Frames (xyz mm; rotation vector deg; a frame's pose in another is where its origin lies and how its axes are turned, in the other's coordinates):
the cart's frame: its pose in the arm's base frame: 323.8 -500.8 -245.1 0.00 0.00 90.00
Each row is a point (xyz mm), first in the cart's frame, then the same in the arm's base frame.
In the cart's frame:
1: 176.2 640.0 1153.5
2: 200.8 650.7 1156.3
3: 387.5 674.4 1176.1
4: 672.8 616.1 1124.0
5: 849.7 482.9 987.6
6: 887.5 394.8 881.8
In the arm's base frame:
1: -316.2 -324.6 908.4
2: -326.9 -300.0 911.2
3: -350.6 -113.3 931.0
4: -292.3 172.0 878.9
5: -159.1 348.9 742.5
6: -71.0 386.7 636.7

